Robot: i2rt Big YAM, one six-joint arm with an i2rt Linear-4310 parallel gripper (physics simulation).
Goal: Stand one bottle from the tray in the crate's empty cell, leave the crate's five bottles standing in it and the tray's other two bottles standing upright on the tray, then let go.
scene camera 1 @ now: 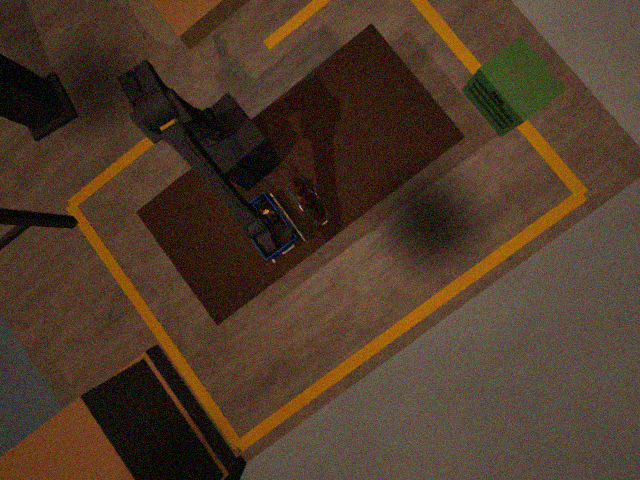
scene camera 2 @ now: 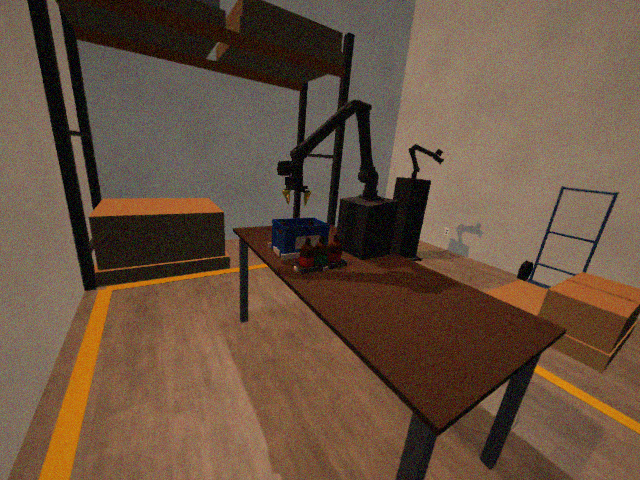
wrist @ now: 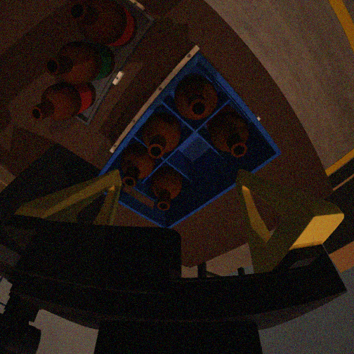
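Pixels of known places: gripper, fingertip midpoint: point(scene camera 2: 296, 204); arm's base, link origin: point(scene camera 1: 215, 132) point(scene camera 2: 369, 198).
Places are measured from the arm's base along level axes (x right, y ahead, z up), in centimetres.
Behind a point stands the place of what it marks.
The blue crate point(scene camera 1: 279, 254) {x 7.1, y 56.2, z -27.1 cm} point(scene camera 2: 284, 236) {x -5.3, y 54.2, z -20.2 cm} point(wrist: 265, 145) stands at the table's far end. In the wrist view it holds five brown bottles, including one at its top corner point(wrist: 192, 92); the empty cell point(wrist: 209, 172) is the middle one on its lower-right side. Beside the crate, three bottles stand upright on the grey tray point(wrist: 131, 56) point(scene camera 2: 308, 269) {x -26.2, y 47.9, z -30.7 cm}: a red-labelled one point(wrist: 105, 24), a green-labelled one point(wrist: 79, 62) and another red-labelled one point(wrist: 65, 101). My gripper point(scene camera 2: 296, 202) {x -1.2, y 47.0, z -4.1 cm} point(wrist: 178, 175) is open and empty, pointing down above the crate. In scene camera 1 the arm hides part of the crate.
The brown table point(scene camera 1: 392, 103) {x -84.2, y 14.8, z -32.4 cm} point(scene camera 2: 439, 330) {x -81.1, y 20.7, z -32.4 cm} extends away from the tray. The arm's dark pedestal point(scene camera 2: 366, 227) {x -16.9, y 11.4, z -13.3 cm} stands close behind the crate and tray. A tall shelf rack point(scene camera 2: 338, 129) and a large box point(scene camera 2: 157, 237) stand beyond the crate end.
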